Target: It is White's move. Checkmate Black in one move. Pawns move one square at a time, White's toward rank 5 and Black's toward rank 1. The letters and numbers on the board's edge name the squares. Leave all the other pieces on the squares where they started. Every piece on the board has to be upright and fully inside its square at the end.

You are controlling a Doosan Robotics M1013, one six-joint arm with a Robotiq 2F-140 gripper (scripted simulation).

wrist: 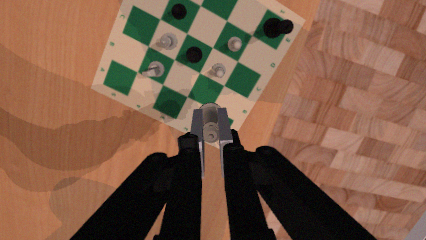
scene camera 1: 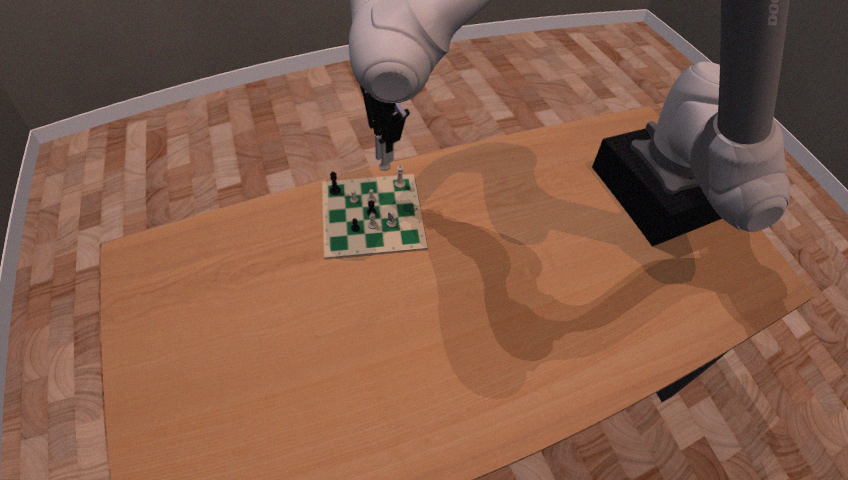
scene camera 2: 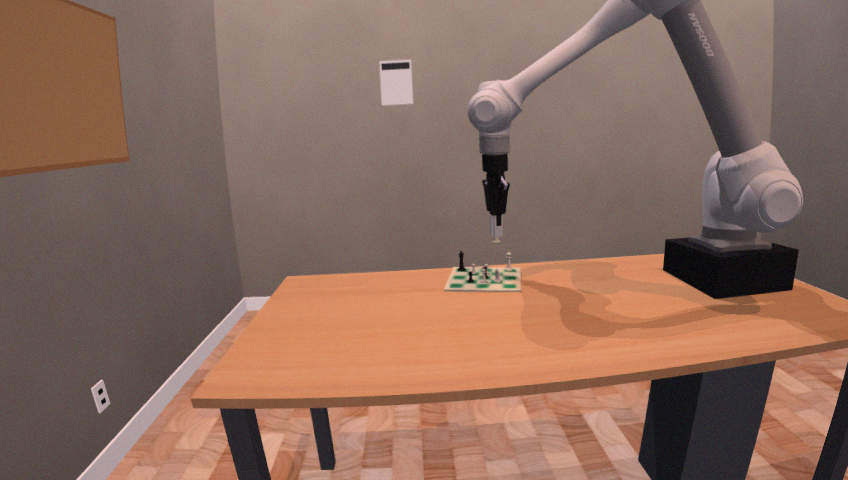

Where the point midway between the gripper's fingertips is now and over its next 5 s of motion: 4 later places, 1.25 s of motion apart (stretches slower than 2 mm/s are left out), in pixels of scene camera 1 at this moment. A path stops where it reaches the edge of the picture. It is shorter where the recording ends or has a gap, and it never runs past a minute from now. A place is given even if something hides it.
My gripper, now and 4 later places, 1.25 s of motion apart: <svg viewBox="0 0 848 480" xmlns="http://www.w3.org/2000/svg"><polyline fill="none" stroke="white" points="384,159 367,153 368,180 368,174 366,145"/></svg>
